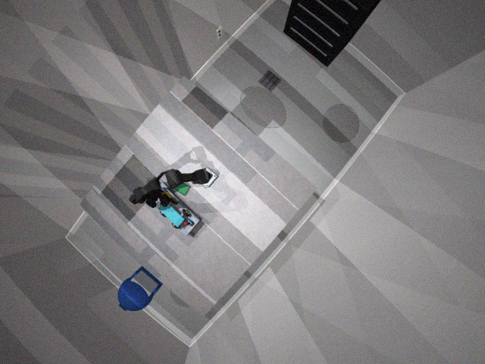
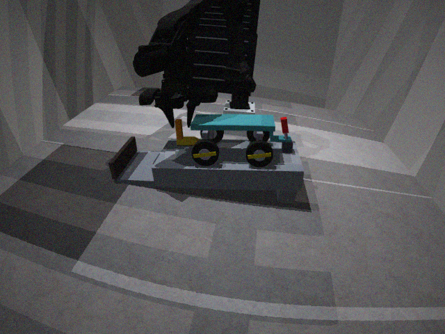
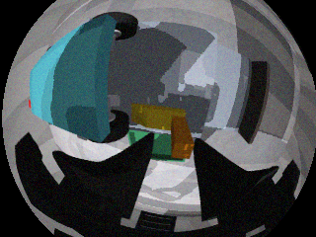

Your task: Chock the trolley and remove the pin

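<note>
Now: the yellow chock 10 mm ahead of my gripper tip, 20 mm to the left of it and 20 mm below it. Round my gripper tip: green tray (80 mm behind, 40 mm to the left, 110 mm below); then grey ramp (70 mm ahead, 120 mm to the left, 50 mm below); then trolley (70 mm ahead, 130 mm to the left, 10 mm above).
</note>
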